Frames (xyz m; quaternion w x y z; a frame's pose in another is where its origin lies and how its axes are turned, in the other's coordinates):
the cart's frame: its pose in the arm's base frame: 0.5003 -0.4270 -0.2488 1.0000 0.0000 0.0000 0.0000
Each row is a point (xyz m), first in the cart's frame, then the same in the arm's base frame.
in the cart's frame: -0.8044 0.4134 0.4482
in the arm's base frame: -0.3041 -0.0136 0.1994
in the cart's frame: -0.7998 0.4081 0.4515
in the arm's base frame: -0.2995 -0.0189 0.2027
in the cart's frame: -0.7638 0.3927 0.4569
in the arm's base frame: -0.2635 -0.0343 0.2081
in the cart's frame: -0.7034 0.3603 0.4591
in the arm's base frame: -0.2031 -0.0667 0.2103
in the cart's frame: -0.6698 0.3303 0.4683
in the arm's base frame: -0.1695 -0.0967 0.2195
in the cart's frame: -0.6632 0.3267 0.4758
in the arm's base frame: -0.1629 -0.1003 0.2270
